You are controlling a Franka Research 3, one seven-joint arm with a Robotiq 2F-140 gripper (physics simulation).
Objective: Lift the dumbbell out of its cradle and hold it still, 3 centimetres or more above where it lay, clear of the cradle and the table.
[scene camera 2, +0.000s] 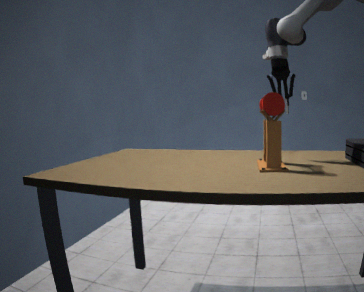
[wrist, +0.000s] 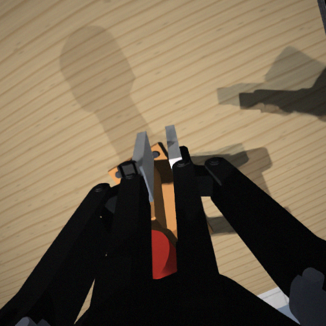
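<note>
The dumbbell [scene camera 2: 272, 104] [wrist: 161, 252] rests in the V-shaped top of the orange cradle [scene camera 2: 273, 145] [wrist: 171, 215], which stands on the table. Its red round head faces the scene camera; the wrist view shows part of a red head low between the finger links. My gripper [scene camera 2: 286, 98] [wrist: 159, 142] points down at the dumbbell's height, its fingers drawn nearly together. A narrow gap remains between the pads, with the orange cradle far below showing through it and nothing held. In the scene view the left fingertip is hidden behind the red head. The handle is hidden in both views.
The wooden table [scene camera 2: 175, 170] [wrist: 40, 125] has its front edge towards the scene camera. A dark block [scene camera 2: 355, 150] stands at the right on the table. Shadows of the dumbbell and arm lie on the table top. A wall stands behind.
</note>
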